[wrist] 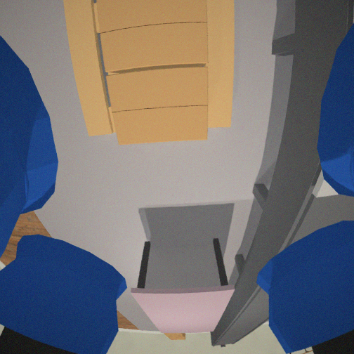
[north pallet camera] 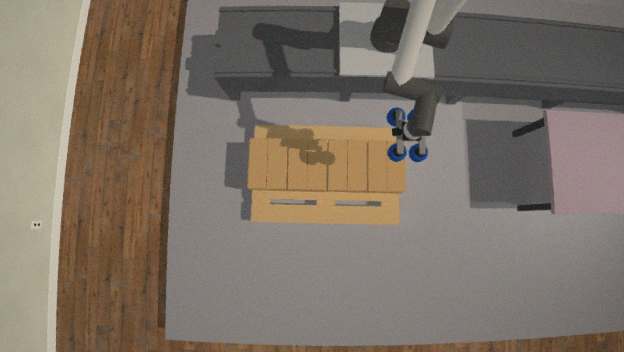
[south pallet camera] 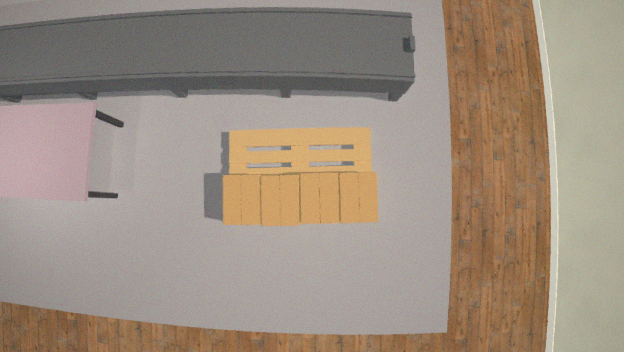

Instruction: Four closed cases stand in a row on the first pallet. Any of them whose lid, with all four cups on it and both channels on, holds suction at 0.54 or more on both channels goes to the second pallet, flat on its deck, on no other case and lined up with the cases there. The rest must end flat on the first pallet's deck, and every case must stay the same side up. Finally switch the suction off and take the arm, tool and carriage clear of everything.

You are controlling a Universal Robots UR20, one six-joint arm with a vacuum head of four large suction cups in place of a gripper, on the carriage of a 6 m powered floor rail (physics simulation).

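Where they show: arm's base, link origin: [north pallet camera: 386, 38].
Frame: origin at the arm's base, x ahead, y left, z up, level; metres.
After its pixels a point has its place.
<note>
Several closed tan cases [north pallet camera: 347, 170] {x 0.970, y -0.276, z -0.224 m} [wrist: 160, 90] stand side by side in a row on the north pallet [north pallet camera: 325, 216] {x 1.316, y -0.432, z -0.425 m} [wrist: 221, 60], lids up. A similar row of closed cases [south pallet camera: 280, 200] {x 1.228, y 4.611, z -0.224 m} stands on the south pallet [south pallet camera: 300, 135] {x 0.677, y 4.741, z -0.426 m}, along its lower side in the south view. The views do not tell which pallet is the first. My suction head [north pallet camera: 407, 134] {x 0.848, y 0.002, z 0.391 m} [wrist: 184, 205] has four blue cups with nothing on them. It hangs high by the right end of the north row, in the north view, and its shadow falls on the lids.
The white carriage plate [north pallet camera: 365, 62] {x 0.203, y -0.163, z -0.001 m} is on the dark rail [north pallet camera: 525, 50] [south pallet camera: 250, 45] [wrist: 300, 100], behind the north pallet. A pink table [north pallet camera: 590, 165] {x 0.929, y 1.613, z -0.040 m} [south pallet camera: 45, 150] {x 0.897, y 2.636, z -0.040 m} [wrist: 185, 310] with dark legs stands between the pallets. The arm's forearm [north pallet camera: 412, 45] {x 0.527, y -0.080, z 0.840 m} slants over the carriage.
</note>
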